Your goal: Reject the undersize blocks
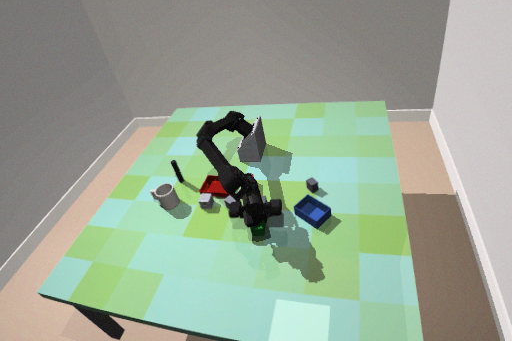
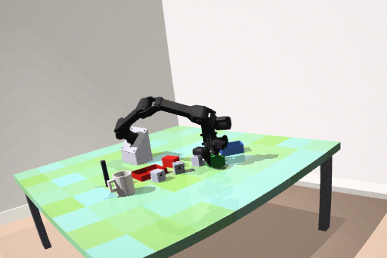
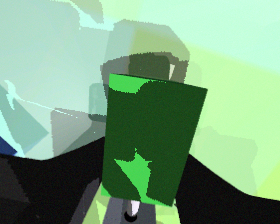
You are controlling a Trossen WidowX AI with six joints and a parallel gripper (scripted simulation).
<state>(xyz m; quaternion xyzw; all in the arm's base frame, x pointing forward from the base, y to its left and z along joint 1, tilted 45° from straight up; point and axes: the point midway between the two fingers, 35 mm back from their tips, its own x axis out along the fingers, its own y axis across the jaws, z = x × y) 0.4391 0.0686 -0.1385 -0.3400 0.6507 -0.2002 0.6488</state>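
My gripper tip is now 80 mm past the steel block, 20 mm to the left of it and 10 mm below it. The rest, counted from my gripper tip: green GO gauge 10 mm behind, 20 mm above; then blue tray 70 mm behind, 190 mm to the left; then darker grey block 210 mm behind, 170 mm to the left, 10 mm above.
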